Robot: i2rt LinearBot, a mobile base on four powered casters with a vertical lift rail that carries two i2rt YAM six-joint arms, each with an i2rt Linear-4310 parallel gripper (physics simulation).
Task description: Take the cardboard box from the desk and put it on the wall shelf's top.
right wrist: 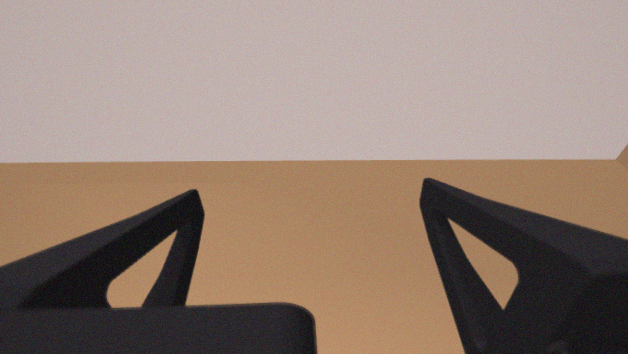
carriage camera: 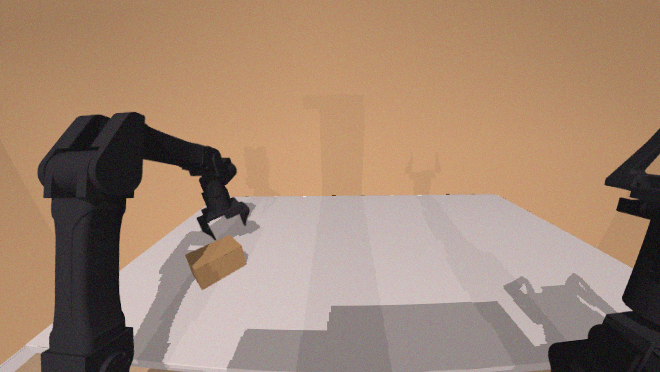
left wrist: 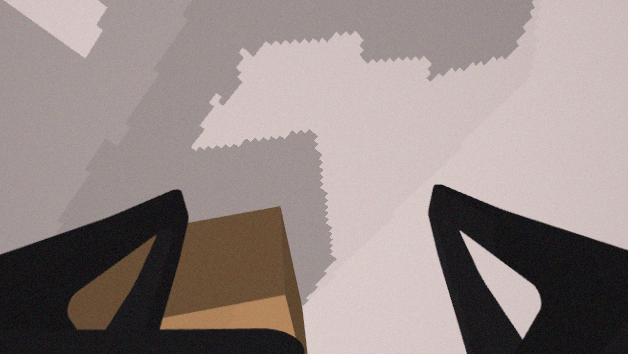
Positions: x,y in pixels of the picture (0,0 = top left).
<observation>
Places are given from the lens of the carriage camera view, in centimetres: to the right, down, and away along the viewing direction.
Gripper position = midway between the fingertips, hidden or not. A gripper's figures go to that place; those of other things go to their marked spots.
my left gripper (carriage camera: 230,232): -33, 15, 62
brown cardboard box (carriage camera: 211,263): -30, 20, 48
white desk (carriage camera: 470,275): 38, 24, 50
The marked spots on the white desk and the brown cardboard box are 69 cm apart.
</observation>
